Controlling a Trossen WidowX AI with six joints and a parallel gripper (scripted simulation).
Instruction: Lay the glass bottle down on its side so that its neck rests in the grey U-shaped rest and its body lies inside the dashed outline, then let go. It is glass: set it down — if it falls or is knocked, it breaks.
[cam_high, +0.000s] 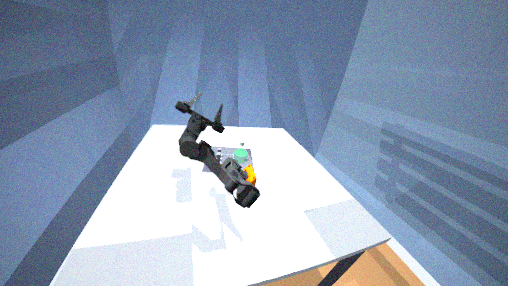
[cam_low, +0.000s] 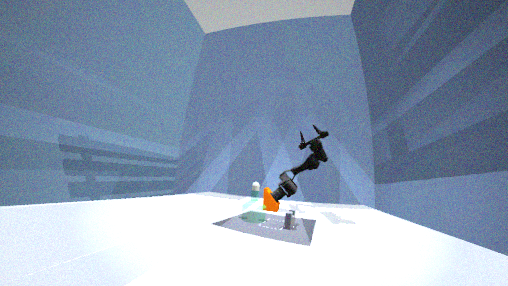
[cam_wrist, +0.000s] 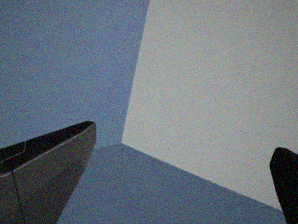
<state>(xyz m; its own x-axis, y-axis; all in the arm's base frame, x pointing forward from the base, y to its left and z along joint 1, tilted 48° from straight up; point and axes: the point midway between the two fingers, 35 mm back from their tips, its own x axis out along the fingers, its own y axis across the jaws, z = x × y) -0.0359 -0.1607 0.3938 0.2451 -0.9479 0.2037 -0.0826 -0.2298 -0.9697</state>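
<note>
Now: gripper tip 290 mm short of the glass bottle, 210 mm to the left of it and 390 mm above it. The rest, counted from my gripper tip: dark grey mat 310 mm ahead, 140 mm to the right, 480 mm below.
</note>
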